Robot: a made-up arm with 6 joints.
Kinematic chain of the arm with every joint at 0, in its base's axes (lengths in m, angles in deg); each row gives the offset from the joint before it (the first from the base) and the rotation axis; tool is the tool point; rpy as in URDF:
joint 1: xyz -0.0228 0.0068 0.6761 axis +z
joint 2: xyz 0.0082 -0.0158 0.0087 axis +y
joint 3: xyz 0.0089 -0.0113 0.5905 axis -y
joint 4: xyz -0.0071 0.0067 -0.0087 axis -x
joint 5: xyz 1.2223 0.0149 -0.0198 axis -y
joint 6: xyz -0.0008 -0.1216 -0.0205 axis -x
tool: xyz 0.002 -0.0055 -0.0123 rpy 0 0 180
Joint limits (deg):
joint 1: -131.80..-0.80
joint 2: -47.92..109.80
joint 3: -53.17..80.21
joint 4: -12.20..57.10
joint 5: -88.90..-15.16
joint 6: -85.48..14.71
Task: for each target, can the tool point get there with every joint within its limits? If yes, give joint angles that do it. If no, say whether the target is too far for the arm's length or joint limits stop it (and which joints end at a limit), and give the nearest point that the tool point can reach.
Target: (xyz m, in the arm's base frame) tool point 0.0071 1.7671 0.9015
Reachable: no: joint limits stop it (at a limit: joint 2, joint 3, joint 4, joint 5, joint 6) | nearest point -0.0021 1.2261 1.9716 | short by 1.199 m
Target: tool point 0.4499 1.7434 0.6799
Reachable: no: joint limits stop it (at a limit: joint 2, joint 3, joint 4, joint 5, joint 6) | nearest point 0.1428 0.6151 0.2009 | short by 1.264 m
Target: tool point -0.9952 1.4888 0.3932
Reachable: no: joint limits stop it (at a limit: joint 2, joint 3, joint 4, joint 5, joint 6) | nearest point -0.3687 0.5339 0.2009 | short by 1.158 m
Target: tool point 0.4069 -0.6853 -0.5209
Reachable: yes | joints -48.87 93.14 14.08 10.21 -76.28 -19.68
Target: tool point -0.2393 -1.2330 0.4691
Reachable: yes | joints -93.75 30.13 -7.35 20.49 -68.17 -10.76
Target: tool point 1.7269 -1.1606 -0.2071
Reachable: no: too far | nearest point 1.3636 -0.9182 -0.0212 | short by 0.475 m
